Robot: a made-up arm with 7 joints.
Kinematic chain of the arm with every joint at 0, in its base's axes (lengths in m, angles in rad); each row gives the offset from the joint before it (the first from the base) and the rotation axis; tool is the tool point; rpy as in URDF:
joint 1: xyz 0 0 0.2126 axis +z
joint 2: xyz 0 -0.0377 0.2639 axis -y
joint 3: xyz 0 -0.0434 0.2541 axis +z
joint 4: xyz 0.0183 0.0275 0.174 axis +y
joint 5: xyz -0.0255 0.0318 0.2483 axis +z
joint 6: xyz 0 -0.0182 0.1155 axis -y
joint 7: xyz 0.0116 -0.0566 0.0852 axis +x
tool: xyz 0 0 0 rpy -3.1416 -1.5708 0
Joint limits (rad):
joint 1: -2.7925..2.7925
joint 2: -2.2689..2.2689
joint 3: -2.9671..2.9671
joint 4: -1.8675..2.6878
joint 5: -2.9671..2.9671
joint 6: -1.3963..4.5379
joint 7: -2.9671..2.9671
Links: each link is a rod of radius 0.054 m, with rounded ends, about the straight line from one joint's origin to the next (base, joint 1, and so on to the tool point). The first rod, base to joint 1, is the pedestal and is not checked.
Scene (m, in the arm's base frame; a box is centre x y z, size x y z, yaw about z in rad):
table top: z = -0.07
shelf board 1: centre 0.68 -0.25 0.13 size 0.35 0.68 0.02 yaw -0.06
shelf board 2: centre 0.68 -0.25 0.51 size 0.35 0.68 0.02 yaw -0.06
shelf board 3: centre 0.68 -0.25 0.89 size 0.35 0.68 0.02 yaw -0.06
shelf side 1: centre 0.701 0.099 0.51 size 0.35 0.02 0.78 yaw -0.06
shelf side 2: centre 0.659 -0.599 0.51 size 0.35 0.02 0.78 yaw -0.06
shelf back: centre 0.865 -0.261 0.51 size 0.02 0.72 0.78 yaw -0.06
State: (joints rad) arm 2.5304 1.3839 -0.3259 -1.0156 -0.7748 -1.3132 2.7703
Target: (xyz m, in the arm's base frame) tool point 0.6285 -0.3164 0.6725
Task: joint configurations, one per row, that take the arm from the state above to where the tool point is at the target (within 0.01 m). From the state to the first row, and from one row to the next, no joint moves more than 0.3 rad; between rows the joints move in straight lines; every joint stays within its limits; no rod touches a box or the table.
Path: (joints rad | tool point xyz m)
1: 2.4917 1.3184 -0.4182 -1.2894 -0.8559 -1.3548 2.7703 | 0.4518 -0.3550 0.2762
2: 2.4529 1.2529 -0.5106 -1.5632 -0.9369 -1.3963 2.7703 | 0.3435 -0.3374 0.2858
3: 2.4953 0.9908 -0.5374 -1.5774 -0.9383 -1.3963 2.7703 | 0.3734 -0.3453 0.4169
4: 2.5377 0.7287 -0.5642 -1.5915 -0.9397 -1.3963 2.7703 | 0.3760 -0.3313 0.5488
5: 2.5801 0.4666 -0.5910 -1.6057 -0.9411 -1.3963 2.7703 | 0.3497 -0.2997 0.6725
6: 2.5873 0.6227 -0.5000 -1.3372 -0.8633 -1.3757 2.7703 | 0.4505 -0.3227 0.6799
7: 2.5945 0.7787 -0.4090 -1.0688 -0.7856 -1.3552 2.7703 | 0.5462 -0.3263 0.6788
8: 2.6016 0.9348 -0.3181 -0.8003 -0.7078 -1.3346 2.7703 | 0.6285 -0.3164 0.6725

